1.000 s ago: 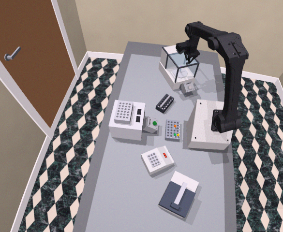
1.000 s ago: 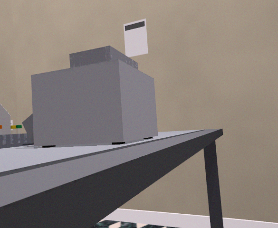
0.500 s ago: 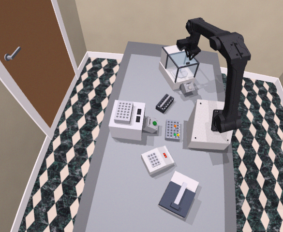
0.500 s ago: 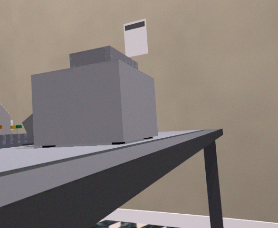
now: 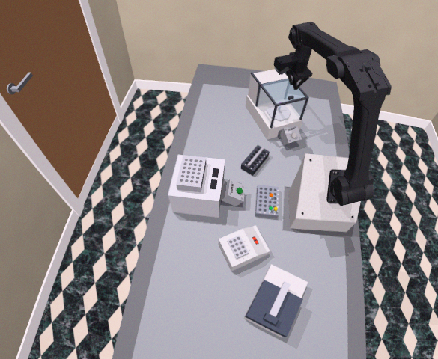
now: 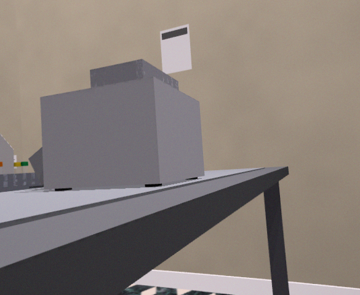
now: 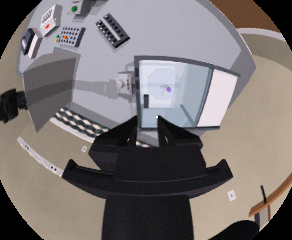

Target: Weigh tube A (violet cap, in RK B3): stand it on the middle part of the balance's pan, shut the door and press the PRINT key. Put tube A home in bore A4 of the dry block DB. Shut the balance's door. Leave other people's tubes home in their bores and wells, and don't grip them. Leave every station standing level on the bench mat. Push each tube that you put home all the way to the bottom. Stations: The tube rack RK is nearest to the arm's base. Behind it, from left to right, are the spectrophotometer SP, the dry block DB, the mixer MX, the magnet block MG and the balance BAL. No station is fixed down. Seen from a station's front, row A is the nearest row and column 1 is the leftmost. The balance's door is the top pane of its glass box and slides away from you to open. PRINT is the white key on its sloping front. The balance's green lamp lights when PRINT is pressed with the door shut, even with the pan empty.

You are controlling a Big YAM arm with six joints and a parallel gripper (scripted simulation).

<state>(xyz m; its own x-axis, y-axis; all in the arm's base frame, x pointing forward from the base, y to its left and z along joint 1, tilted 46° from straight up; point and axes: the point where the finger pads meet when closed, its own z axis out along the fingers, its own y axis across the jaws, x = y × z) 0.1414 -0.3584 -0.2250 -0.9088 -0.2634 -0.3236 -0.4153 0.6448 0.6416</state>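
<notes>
Now: hand 210 mm above the white PRINT key, 80 mm to the right of it and 40 mm past it. Round my hand: tube rack RK 390 mm to the left, 260 mm below, 90 mm ahead; then black magnet block MG 260 mm below, 190 mm to the left, 130 mm ahead; then balance door 70 mm below, 20 mm to the right, 10 mm ahead.
</notes>
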